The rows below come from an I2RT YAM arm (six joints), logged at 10 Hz.
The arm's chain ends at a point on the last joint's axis. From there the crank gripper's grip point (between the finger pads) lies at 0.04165 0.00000 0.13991 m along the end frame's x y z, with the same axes.
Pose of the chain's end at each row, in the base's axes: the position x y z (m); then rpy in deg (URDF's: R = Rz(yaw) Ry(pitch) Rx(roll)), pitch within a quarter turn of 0, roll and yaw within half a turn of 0:
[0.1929 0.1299 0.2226 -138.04 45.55 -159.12]
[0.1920 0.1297 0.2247 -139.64 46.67 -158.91]
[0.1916 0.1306 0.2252 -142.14 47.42 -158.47]
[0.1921 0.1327 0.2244 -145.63 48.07 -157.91]
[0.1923 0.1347 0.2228 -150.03 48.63 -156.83]
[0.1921 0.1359 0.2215 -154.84 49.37 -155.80]
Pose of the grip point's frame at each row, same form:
[0.2684 0.0586 0.1200 -138.04 45.55 -159.12]
[0.2703 0.0628 0.1212 -139.64 46.67 -158.91]
[0.2726 0.0702 0.1198 -142.14 47.42 -158.47]
[0.2756 0.0814 0.1162 -145.63 48.07 -157.91]
[0.2781 0.0954 0.1114 -150.03 48.63 -156.83]
[0.2794 0.1099 0.1074 -154.84 49.37 -155.80]

